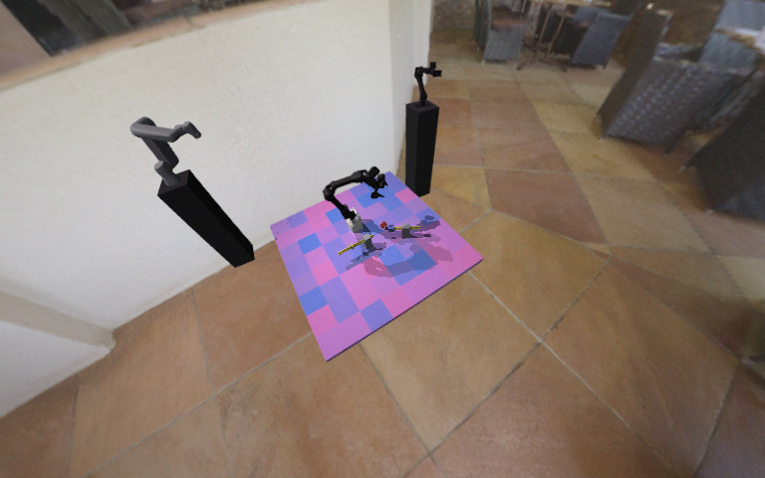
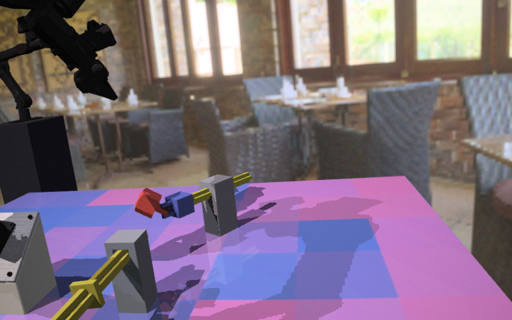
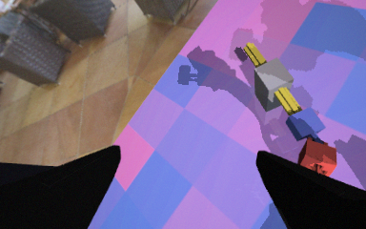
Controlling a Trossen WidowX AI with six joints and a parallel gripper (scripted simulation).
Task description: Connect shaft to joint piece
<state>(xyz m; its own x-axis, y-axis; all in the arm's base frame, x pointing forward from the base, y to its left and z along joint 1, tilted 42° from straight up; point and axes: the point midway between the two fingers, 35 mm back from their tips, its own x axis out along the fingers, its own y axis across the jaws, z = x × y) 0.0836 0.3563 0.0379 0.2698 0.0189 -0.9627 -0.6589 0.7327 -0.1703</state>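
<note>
Right now the red joint piece is 23 cm below my gripper tip, 10 cm ahead of it and 9 cm to the right of it.
</note>
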